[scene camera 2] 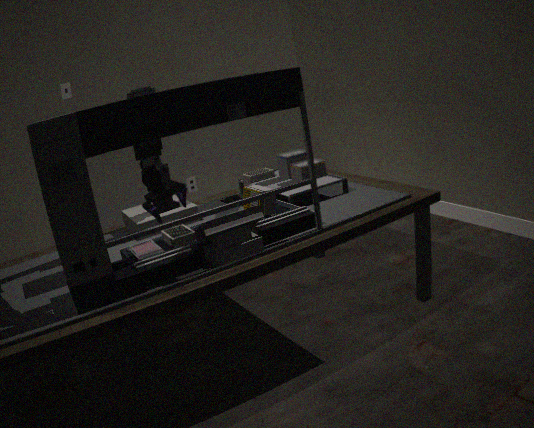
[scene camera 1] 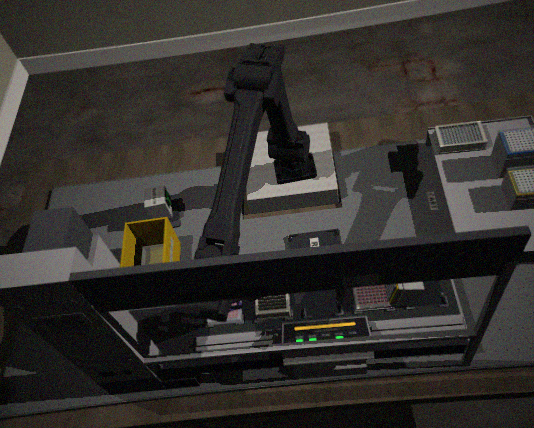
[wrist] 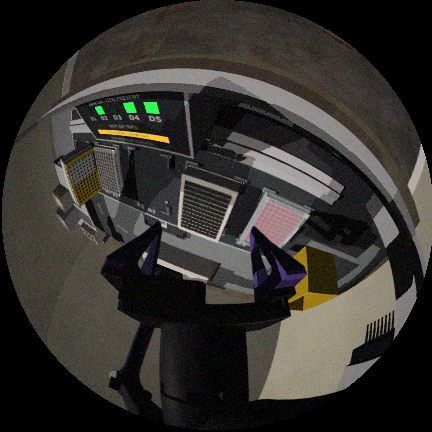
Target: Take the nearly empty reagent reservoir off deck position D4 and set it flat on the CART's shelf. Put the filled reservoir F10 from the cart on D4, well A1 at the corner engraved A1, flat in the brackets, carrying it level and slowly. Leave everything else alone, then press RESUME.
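Places are measured from the arm's base along level axes (x left, y back, z up), in centimetres.
Where they show: gripper, fingertip midpoint: (scene camera 2: 173,215) (scene camera 1: 259,299) (wrist: 205,227); arm's base, link origin: (scene camera 1: 295,170) (wrist: 168,271).
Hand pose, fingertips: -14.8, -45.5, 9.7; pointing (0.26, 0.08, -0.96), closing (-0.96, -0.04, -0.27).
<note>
Each offset is from my fingertips to the centre of the thing, as dx, dy, dz.
The reagent reservoir {+2.5, +5.7, -8.9} (scene camera 1: 272,305) (scene camera 2: 178,234) (wrist: 207,207) on D4 is a pale-rimmed tray with dark parallel troughs, and it lies flat between the brackets. My gripper (scene camera 2: 172,212) (wrist: 205,227) is open and empty. It hangs above the deck close to the reservoir, without touching it; in scene camera 1 the beam hides most of it. The cart {+67.8, +27.6, -12.4} (scene camera 1: 492,220) is at the right in scene camera 1. A pale-rimmed ribbed reservoir {+62.9, +44.5, -8.2} (scene camera 1: 461,136) sits at its back left corner; its label is not legible. The status panel (scene camera 1: 325,330) (wrist: 135,122) shows green lights and an orange bar. The RESUME button cannot be made out.
A pink plate {-9.9, +6.8, -9.8} (scene camera 1: 235,315) (scene camera 2: 145,248) (wrist: 280,220) sits beside the reservoir on D5. The gantry beam (scene camera 1: 300,272) (scene camera 2: 200,112) spans the deck. A yellow box {-28.9, +23.4, -9.0} (scene camera 1: 129,245) (wrist: 322,270) stands beyond the plate. A yellow rack {+34.2, +2.8, -5.4} (wrist: 84,177) stands near a grey rack {+27.1, +3.4, -9.8} (wrist: 107,170).
</note>
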